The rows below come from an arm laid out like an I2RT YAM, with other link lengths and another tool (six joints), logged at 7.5 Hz.
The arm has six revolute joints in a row. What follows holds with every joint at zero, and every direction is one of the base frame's. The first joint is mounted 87.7 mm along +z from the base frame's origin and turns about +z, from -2.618 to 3.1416 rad. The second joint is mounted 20.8 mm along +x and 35.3 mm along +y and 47.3 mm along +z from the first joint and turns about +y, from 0 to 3.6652 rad. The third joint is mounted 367 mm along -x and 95.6 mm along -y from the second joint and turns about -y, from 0 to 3.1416 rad. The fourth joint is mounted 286.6 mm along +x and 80.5 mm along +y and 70.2 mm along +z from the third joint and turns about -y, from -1.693 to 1.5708 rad. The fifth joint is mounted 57.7 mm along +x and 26.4 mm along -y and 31.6 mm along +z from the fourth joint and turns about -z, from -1.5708 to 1.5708 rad. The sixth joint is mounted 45.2 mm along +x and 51.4 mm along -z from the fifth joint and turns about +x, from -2.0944 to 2.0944 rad. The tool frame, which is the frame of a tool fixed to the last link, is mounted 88 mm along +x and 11 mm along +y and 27 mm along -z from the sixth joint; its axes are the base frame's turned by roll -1.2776, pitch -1.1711 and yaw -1.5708 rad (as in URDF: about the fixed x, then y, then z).
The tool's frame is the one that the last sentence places.
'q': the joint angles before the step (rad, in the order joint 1, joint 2, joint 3, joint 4, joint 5, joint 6). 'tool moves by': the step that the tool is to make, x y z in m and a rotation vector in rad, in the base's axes. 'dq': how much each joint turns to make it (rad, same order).
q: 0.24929, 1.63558, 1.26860, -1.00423, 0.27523, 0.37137
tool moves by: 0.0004, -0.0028, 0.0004, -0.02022, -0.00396, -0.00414
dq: -0.00004, -0.00002, 0.00005, -0.00121, 0.02098, -0.00005
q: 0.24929, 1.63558, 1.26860, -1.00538, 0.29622, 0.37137
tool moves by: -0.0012, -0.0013, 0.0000, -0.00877, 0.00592, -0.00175
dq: -0.00002, 0.00033, -0.00022, -0.00745, 0.00724, 0.00035
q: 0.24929, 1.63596, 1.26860, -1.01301, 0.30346, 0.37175
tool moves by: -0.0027, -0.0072, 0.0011, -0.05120, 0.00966, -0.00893
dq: 0.00016, 0.00035, -0.00019, -0.02163, 0.04810, 0.00055
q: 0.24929, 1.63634, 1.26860, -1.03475, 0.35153, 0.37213
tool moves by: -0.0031, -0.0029, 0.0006, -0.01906, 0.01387, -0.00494
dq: -0.00012, -0.00003, -0.00011, -0.01896, 0.01562, 0.00255
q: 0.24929, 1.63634, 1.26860, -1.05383, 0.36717, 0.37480
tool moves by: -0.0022, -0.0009, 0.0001, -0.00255, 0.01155, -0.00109
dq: -0.00117, -0.00007, -0.00024, -0.01164, -0.00038, -0.00003
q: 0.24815, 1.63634, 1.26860, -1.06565, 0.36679, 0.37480
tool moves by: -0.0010, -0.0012, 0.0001, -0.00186, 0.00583, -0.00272
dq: -0.00270, 0.00003, 0.00002, -0.00609, 0.00038, -0.00003
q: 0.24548, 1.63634, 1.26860, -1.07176, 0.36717, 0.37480
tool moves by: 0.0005, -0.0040, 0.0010, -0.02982, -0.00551, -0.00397
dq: 0.00000, 0.00000, 0.00010, -0.00201, 0.03052, 0.00000
